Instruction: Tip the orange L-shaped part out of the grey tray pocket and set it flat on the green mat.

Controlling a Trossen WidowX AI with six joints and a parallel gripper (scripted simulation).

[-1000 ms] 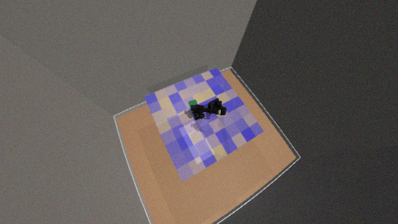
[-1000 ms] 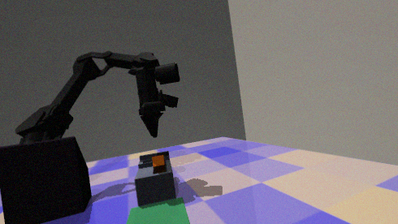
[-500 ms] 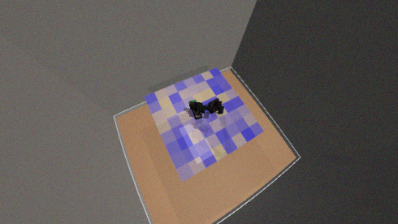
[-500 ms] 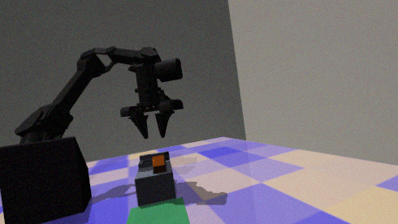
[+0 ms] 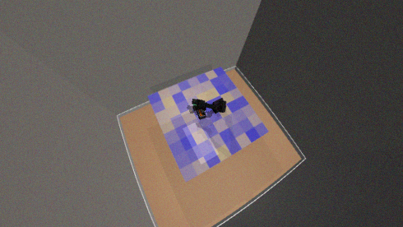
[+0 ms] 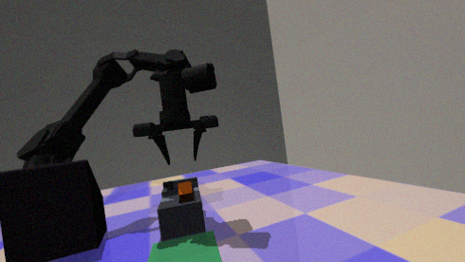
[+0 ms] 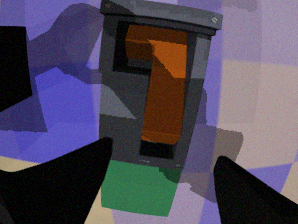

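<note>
Now: gripper tip 10 mm past the orange L-shaped part, 30 mm to the right of it and 100 mm above it. From my gripper tip the other things lie so: green mat (20 mm behind, 140 mm to the right, 160 mm below).
</note>
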